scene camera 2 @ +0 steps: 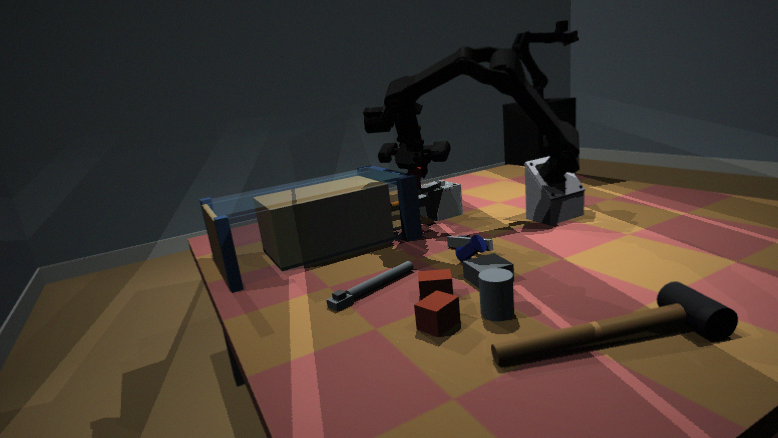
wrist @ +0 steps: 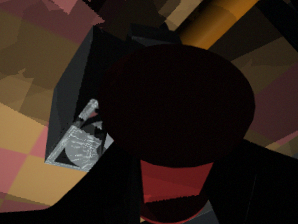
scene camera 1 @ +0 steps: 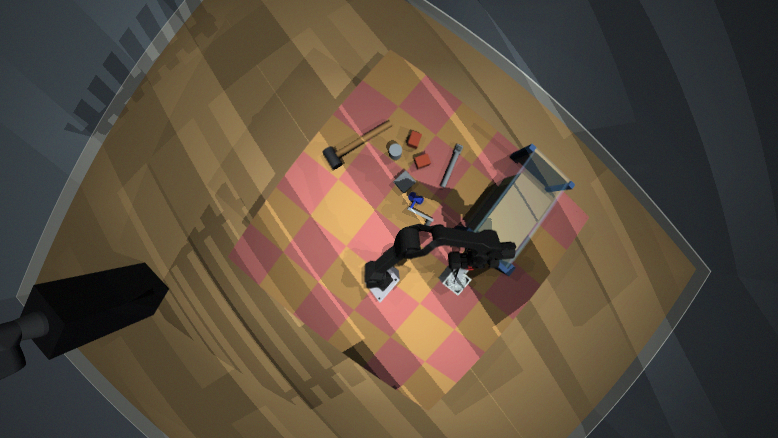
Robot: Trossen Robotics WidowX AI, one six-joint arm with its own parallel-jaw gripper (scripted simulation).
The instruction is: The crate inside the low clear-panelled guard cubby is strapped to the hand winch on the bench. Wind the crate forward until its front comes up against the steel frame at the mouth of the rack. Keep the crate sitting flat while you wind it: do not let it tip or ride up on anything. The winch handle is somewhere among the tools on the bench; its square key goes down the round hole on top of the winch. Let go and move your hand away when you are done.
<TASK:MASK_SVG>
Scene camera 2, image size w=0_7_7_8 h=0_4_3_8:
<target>gripper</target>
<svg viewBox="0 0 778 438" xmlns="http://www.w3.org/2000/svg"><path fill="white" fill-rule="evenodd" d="M450 143L447 141L434 141L433 146L423 146L424 139L421 138L421 126L419 126L415 132L401 135L397 133L397 142L400 142L399 148L397 143L384 143L378 153L378 159L380 163L390 163L392 160L391 156L395 155L397 166L400 169L414 170L418 165L421 165L422 176L425 178L427 165L431 160L434 162L444 162L447 160L451 149Z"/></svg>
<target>grey block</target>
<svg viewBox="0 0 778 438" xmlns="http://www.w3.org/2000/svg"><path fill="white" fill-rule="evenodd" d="M514 264L492 253L464 260L463 274L465 279L479 288L478 275L486 269L501 268L509 270L513 274L514 281Z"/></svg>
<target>mallet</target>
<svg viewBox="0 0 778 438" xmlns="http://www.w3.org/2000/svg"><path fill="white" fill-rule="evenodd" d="M738 317L734 310L700 294L697 290L679 281L672 281L664 285L657 294L656 302L660 308L655 307L491 344L491 352L495 363L502 364L684 323L710 340L721 341L728 338L734 332L738 323Z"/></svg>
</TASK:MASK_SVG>
